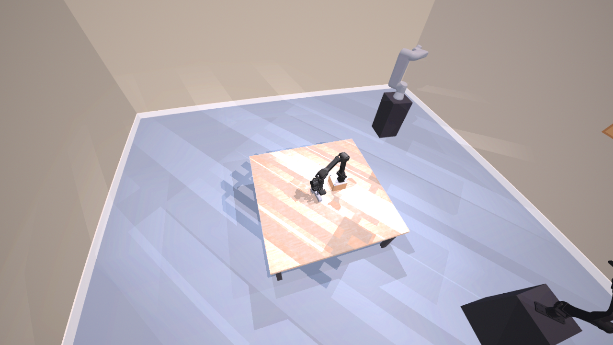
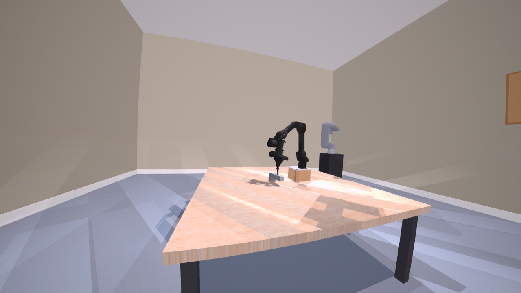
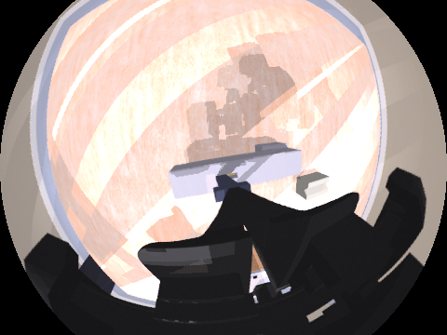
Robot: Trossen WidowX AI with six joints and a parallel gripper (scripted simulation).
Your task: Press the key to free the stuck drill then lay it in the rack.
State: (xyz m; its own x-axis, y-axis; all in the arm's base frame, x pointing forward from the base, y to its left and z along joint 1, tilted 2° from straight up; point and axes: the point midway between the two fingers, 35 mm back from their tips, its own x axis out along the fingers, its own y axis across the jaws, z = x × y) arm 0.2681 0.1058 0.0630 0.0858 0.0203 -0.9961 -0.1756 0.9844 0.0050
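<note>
The dark drill lies 3 cm below my gripper tip. From my gripper tip the other things lie so: grey drill shank 5 cm to the right, 7 cm below; then grey rack 4 cm behind, 21 cm to the right, 11 cm below; then grey sleeve 3 cm to the right, 8 cm below.
</note>
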